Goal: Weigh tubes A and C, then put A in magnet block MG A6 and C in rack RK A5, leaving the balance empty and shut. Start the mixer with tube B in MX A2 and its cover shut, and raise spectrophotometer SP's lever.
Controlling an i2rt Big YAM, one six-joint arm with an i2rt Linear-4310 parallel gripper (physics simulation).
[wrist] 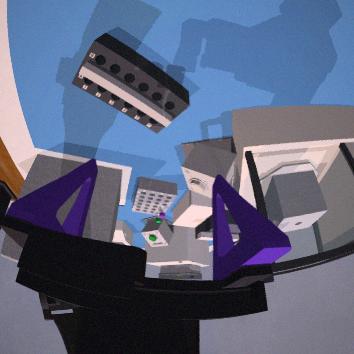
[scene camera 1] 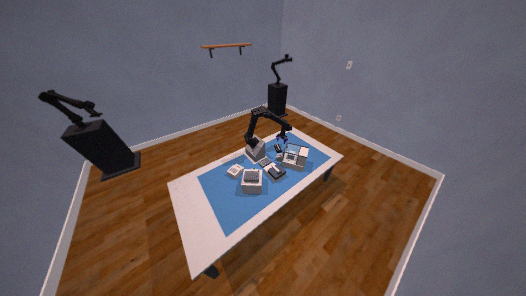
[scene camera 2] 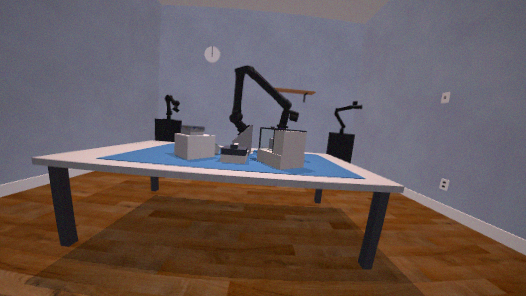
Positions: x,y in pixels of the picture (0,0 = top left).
Labels:
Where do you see a mixer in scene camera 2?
At 192,143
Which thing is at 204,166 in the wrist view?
A white button box.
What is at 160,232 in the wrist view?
A white box with green button.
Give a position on a balance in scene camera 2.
At 282,149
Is the gripper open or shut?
Open.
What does the gripper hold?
Nothing.

